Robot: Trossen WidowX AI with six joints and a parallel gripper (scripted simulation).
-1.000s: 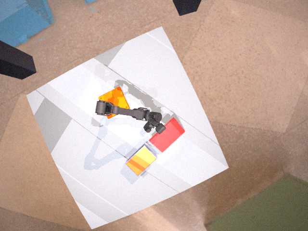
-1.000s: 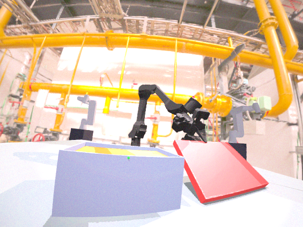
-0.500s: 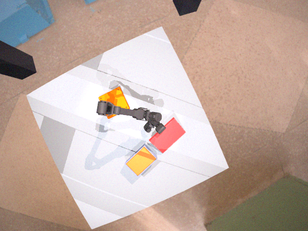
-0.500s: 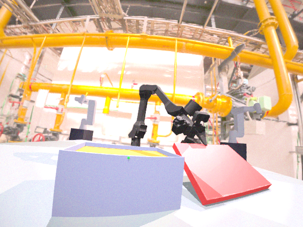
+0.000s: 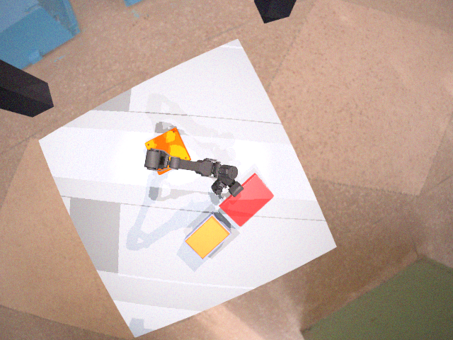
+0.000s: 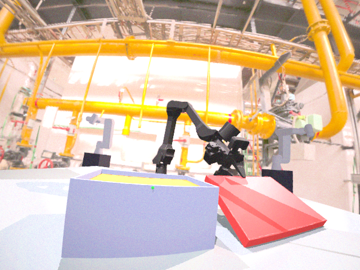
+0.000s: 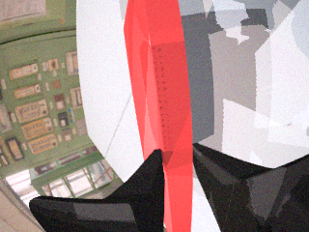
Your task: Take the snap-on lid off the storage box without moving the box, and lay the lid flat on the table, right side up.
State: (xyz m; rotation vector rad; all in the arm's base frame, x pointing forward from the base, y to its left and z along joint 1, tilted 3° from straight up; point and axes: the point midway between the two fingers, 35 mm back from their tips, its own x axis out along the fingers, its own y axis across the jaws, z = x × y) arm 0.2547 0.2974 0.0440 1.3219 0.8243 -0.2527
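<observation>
My gripper tip is now 7 cm short of the lid, 3 cm to the right of it and 3 cm above it. From my gripper tip the other things lie so: storage box 23 cm to the right, 17 cm ahead, 4 cm below.
</observation>
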